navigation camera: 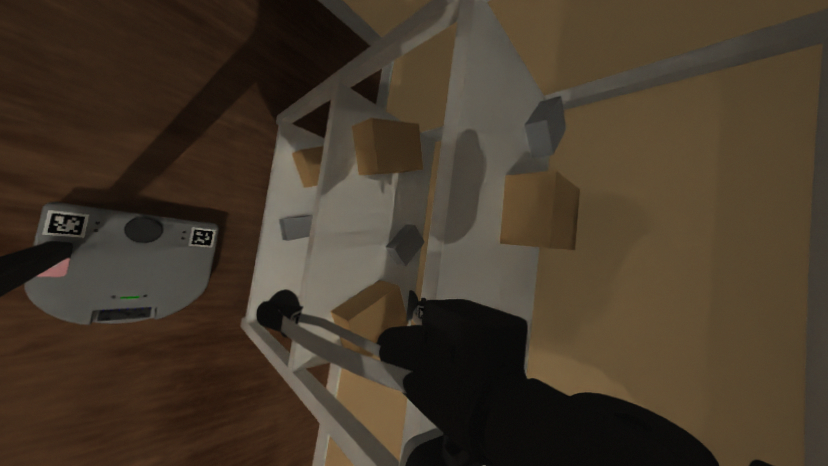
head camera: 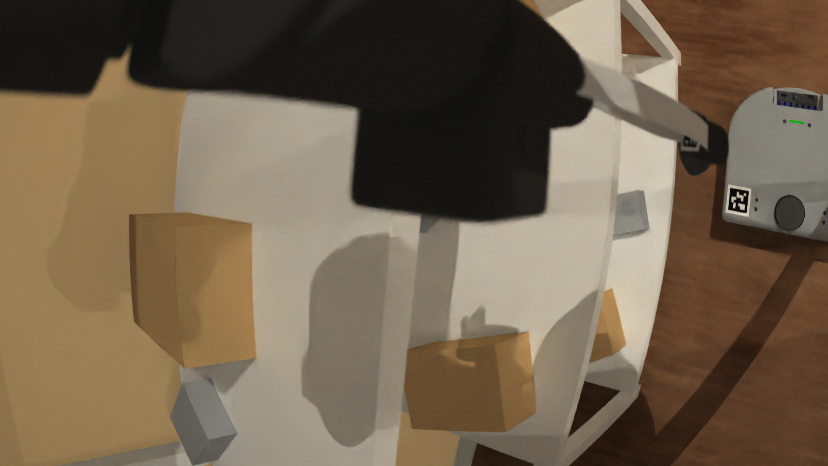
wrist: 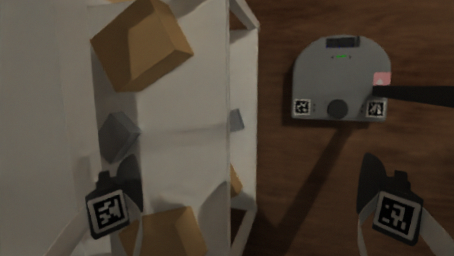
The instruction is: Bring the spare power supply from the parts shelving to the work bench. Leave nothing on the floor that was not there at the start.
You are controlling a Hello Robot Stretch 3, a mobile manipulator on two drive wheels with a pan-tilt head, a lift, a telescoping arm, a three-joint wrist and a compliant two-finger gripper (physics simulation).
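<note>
The white parts shelving (head camera: 278, 167) (navigation camera: 486, 272) (wrist: 185, 160) holds three small grey blocks; I cannot tell which is the spare power supply. One grey block (head camera: 202, 419) (navigation camera: 544, 127) is on the upper shelf beside a tan box. A second grey block (head camera: 427, 223) (navigation camera: 405, 244) (wrist: 118, 136) is on the middle shelf, mostly hidden by my wrist in the head view. A third grey block (head camera: 631, 213) (navigation camera: 296, 226) (wrist: 236, 120) is on the lower shelf. My gripper (navigation camera: 347, 308) (wrist: 246, 174) is open and empty, spread above the shelving's front side. The work bench does not show.
Tan boxes stand on the upper shelf (head camera: 214, 289) (navigation camera: 541, 211) and the middle shelf (head camera: 469, 387) (navigation camera: 388, 147) (wrist: 145, 47). My grey base (head camera: 770, 156) (navigation camera: 139, 260) (wrist: 340, 75) stands on the brown floor (head camera: 753, 347) (navigation camera: 115, 393) in front of the shelving.
</note>
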